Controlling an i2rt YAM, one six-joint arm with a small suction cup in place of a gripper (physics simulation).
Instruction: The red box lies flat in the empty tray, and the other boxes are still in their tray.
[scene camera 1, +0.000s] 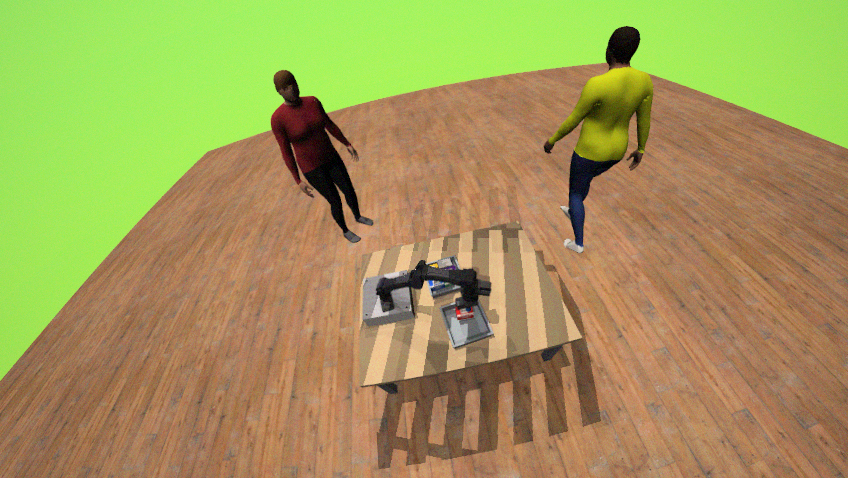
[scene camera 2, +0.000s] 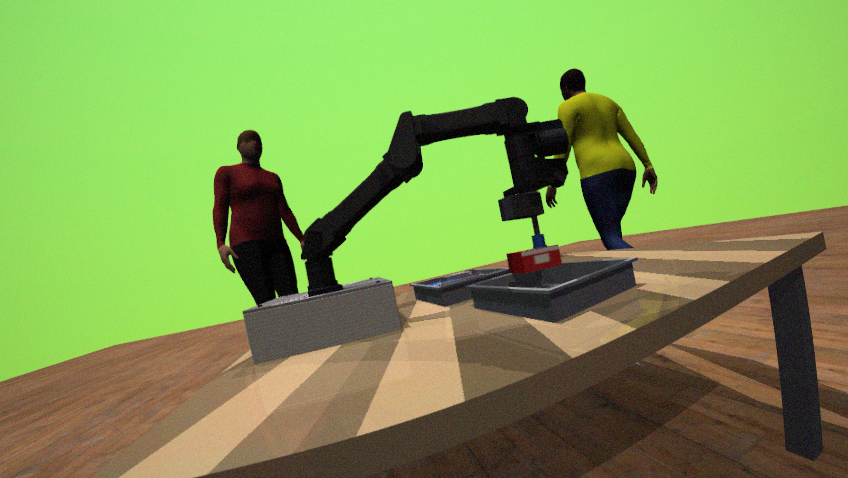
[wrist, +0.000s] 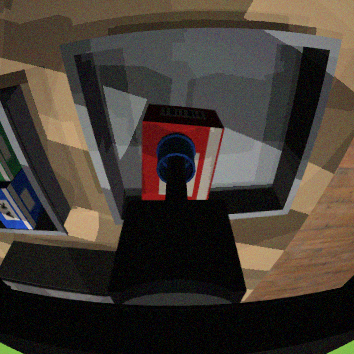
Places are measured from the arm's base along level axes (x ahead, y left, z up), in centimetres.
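Pixels of known places: hand, its tool point: (scene camera 1: 468, 310) (scene camera 2: 540, 252) (wrist: 175, 143); arm's base, origin of its link: (scene camera 1: 385, 296) (scene camera 2: 324, 291).
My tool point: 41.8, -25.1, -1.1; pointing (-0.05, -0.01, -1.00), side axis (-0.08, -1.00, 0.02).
Observation:
Ahead of a thing's pixels: the offset from my tool point to its middle, as dx, dy, dz. "spot": to the spot under its first point. Level surfaces: height alone.
My suction cup (scene camera 2: 538, 240) (wrist: 176, 150) is on the top face of the red box @(-2.3, +0.0, -0.9) (scene camera 1: 464, 315) (scene camera 2: 534, 260) (wrist: 151, 172) and holds it. The box hangs roughly level over the empty tray @(-3.1, -3.0, -6.3) (scene camera 1: 469, 333) (scene camera 2: 516, 305) (wrist: 225, 55), at about rim height in scene camera 2, nearer the tray's arm side in the wrist view. The other boxes are in their tray @(-4.5, +30.0, -6.3) (scene camera 2: 439, 295) (wrist: 42, 165), partly hidden by the arm in scene camera 1. A blue box @(-10.3, +26.6, -6.2) (wrist: 30, 200) and part of a green box @(spot: -2.9, +23.3, -7.0) (wrist: 7, 155) show in the wrist view.
The arm's grey base block (scene camera 1: 388, 314) (scene camera 2: 323, 323) stands on the table @(dz -8.8) (scene camera 1: 534, 308) (scene camera 2: 415, 385), left of both trays. The two trays stand close together with a narrow gap. A person in red (scene camera 1: 305, 133) (scene camera 2: 252, 204) and one in yellow (scene camera 1: 608, 115) (scene camera 2: 596, 136) stand beyond the table.

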